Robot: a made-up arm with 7 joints.
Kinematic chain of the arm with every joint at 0, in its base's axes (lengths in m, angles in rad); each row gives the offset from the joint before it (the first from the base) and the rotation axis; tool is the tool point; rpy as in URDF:
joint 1: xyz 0 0 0.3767 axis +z
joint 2: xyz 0 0 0 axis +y
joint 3: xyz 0 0 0.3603 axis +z
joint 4: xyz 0.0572 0 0 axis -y
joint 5: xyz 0.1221 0 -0.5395 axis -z
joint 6: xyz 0 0 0 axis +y
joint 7: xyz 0.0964 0 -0.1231 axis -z
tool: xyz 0 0 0 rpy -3.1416 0 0
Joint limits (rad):
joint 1: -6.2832..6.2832
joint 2: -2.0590..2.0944
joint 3: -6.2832..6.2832
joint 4: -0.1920..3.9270
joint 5: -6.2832..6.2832
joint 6: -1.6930..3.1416
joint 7: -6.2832..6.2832
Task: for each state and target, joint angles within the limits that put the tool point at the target. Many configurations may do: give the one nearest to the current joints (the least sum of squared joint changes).
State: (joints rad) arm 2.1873 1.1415 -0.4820 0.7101 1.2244 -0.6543 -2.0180
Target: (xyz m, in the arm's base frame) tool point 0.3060 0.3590 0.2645
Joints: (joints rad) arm 2.3579 1.0457 -1.0080 0.5294 1.3732 -0.9337 -2.0180
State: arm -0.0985 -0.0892 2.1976 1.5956 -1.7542 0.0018 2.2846
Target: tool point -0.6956 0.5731 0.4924
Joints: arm -0.1637 -0.6457 2.3455 1.7064 -1.7075 0.1290 2.2846
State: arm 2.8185 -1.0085 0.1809 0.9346 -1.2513 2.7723 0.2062
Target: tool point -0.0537 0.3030 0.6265
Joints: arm 2.5974 -0.8761 -0.2859 0.5761 -1.2035 2.6867 0.2062
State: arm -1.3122 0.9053 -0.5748 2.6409 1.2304 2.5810 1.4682
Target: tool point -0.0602 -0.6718 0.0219
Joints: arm -1.4455 1.4136 -0.5570 1.9865 1.0339 2.7368 1.4682
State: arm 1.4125 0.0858 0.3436 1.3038 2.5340 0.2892 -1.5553
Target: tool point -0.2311 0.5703 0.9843
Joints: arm 1.5020 -0.2689 0.4101 1.5684 2.5275 0.3298 -1.5553
